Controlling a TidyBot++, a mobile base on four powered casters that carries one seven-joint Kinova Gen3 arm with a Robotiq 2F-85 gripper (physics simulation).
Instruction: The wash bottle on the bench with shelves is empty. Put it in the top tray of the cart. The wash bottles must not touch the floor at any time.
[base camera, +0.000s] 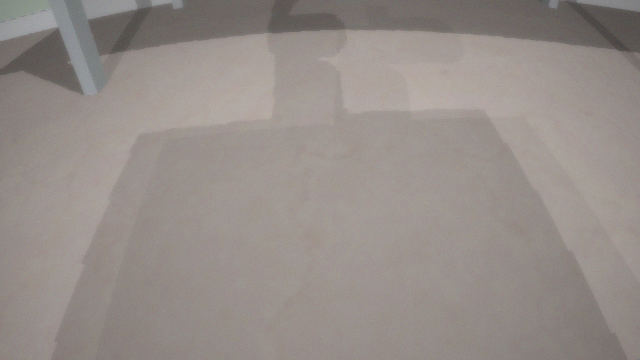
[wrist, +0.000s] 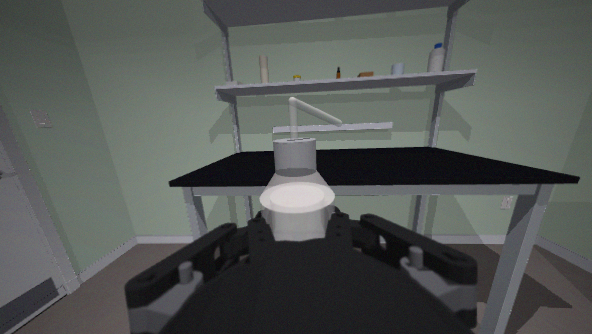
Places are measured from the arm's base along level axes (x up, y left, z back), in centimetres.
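Pixels of known places: gripper, fingertip midpoint: (wrist: 297, 212).
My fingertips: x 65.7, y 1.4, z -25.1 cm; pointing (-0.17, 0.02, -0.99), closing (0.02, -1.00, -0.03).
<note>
For each thing: its top centre in the pictures, then the offset to it from my fingertips. "spot": a spot on its surface instead.
- white wash bottle, top centre: (wrist: 304, 97) dx +10.1, dy -0.9, dz +1.4 cm
- tall beige cylinder, top centre: (wrist: 262, 56) dx +49.5, dy +19.4, dz -110.9 cm
- blue-capped bottle, top centre: (wrist: 438, 44) dx +49.5, dy -86.4, dz -104.4 cm
- bench leg, surface spot: (base camera: 80, 50) spot: dx -94.0, dy +48.1, dz -58.0 cm
A white wash bottle (wrist: 296, 192) with a grey-white cap and a bent nozzle stands upright between the fingers of my gripper (wrist: 297, 212) in the wrist view. The gripper is shut on it, and the bottle's lower part is hidden by the gripper. The bench with shelves (wrist: 370, 190) is in front of the gripper, a little way off, with its black top behind the bottle. The cart does not show in either view.
A shelf (wrist: 345, 85) above the bench holds a tall beige cylinder (wrist: 264, 70), small bottles and a blue-capped bottle (wrist: 436, 60). A door (wrist: 30, 240) is at the left. In the base view a bench leg (base camera: 80, 50) stands at the upper left, and shadows lie on the floor.
</note>
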